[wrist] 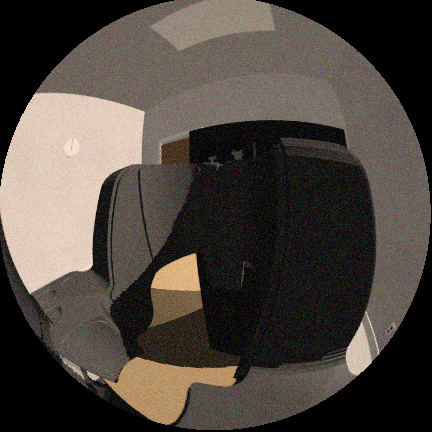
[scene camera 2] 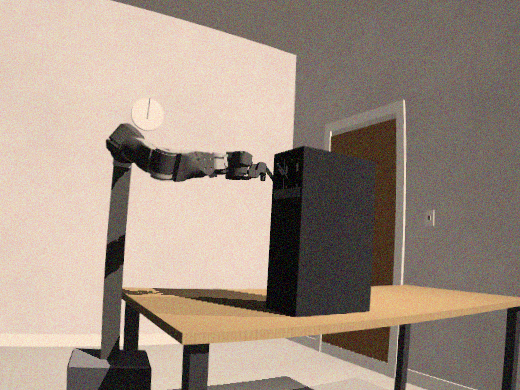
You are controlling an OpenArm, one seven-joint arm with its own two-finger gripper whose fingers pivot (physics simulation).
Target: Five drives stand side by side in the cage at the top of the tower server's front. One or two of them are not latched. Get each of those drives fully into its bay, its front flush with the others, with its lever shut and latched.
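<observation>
The black tower server [scene camera 2: 336, 230] [wrist: 225, 325] stands upright on the table. Its drive cage [scene camera 2: 289, 172] is at the top of the front, dark in the scene view. In the wrist view, small pale catches [wrist: 237, 154] show along the cage's upper left part; the drive fronts below them are mostly hidden behind the fingers. My gripper [scene camera 2: 264, 175] [wrist: 230, 227] is shut with nothing between its fingers, close in front of the cage. A thin dark bar [scene camera 2: 270, 173] slants between the fingers and the cage; whether it is a lever or a fingertip I cannot tell. Which drives are unlatched cannot be seen.
The wooden table [scene camera 2: 220, 320] [wrist: 155, 385] carries the tower. The arm reaches in from its post [scene camera 2: 116, 215] at the left, above the table. A brown door [scene camera 2: 385, 240] [wrist: 175, 151] is behind the tower, and a round clock [scene camera 2: 147, 114] [wrist: 72, 147] hangs on the pale wall.
</observation>
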